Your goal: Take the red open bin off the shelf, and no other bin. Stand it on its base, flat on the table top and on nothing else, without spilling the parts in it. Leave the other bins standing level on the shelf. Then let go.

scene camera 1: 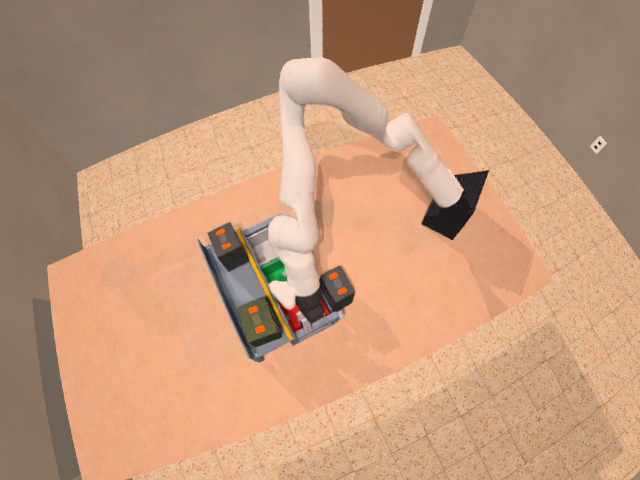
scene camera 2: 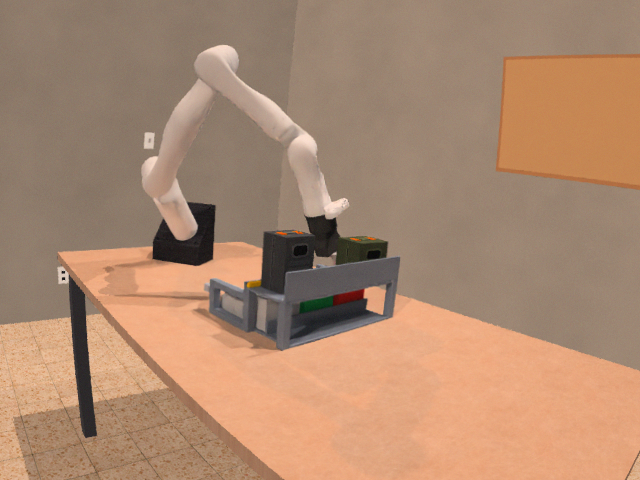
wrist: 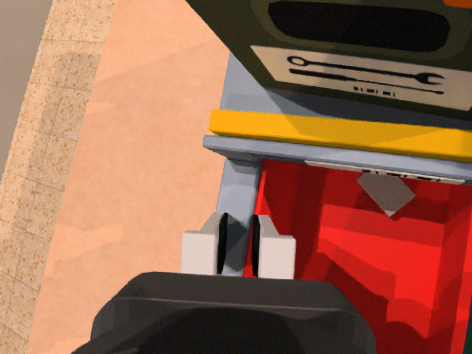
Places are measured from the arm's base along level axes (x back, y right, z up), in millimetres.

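Pixels of known places: gripper, fingertip midpoint: (scene camera 1: pixel 306 328) (wrist: pixel 239 234); arm's base at its link origin: (scene camera 1: pixel 449 197) (scene camera 2: pixel 185 229).
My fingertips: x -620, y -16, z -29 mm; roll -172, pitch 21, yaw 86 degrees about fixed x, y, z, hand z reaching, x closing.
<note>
Ahead of a thing's pixels: the offset from my fingertips to its top centre. "spot": to the spot under its first point.
The red bin @(spot: dx -1, dy +66, dz -74 mm) (scene camera 1: pixel 293 316) (scene camera 2: pixel 348 296) (wrist: pixel 400 250) sits in the end place of the grey-blue shelf (scene camera 2: pixel 341 279) (wrist: pixel 236 187), with a grey part @(dx -26, dy +72, dz -58 mm) (wrist: pixel 387 196) inside. The green bin @(spot: dx +41, dy +218, dz -58 mm) (scene camera 1: pixel 273 270) (scene camera 2: pixel 316 303) is beside it, and a pale bin @(spot: dx +63, dy +316, dz -73 mm) (scene camera 1: pixel 261 246) is at the far end. My gripper (scene camera 1: pixel 306 324) (wrist: pixel 239 234) is partly open and empty. In the wrist view it is over the shelf's end rail and the red bin's side wall. The right finger overlaps the wall's edge; the left is on the table side. Its height above the rim is unclear.
An olive box @(dx -92, dy +78, dz +116 mm) (scene camera 1: pixel 259 321) (scene camera 2: pixel 361 251) (wrist: pixel 350 30) and a dark box @(dx -32, dy +306, dz +141 mm) (scene camera 1: pixel 227 246) (scene camera 2: pixel 287 260) stand on the shelf's upper deck, behind a yellow bar @(dx -14, dy +182, dz +29 mm) (scene camera 1: pixel 254 263) (wrist: pixel 340 132). Another dark box @(dx +144, dy +33, dz +49 mm) (scene camera 1: pixel 337 287) stands close by the shelf's other long side, near the gripper.
</note>
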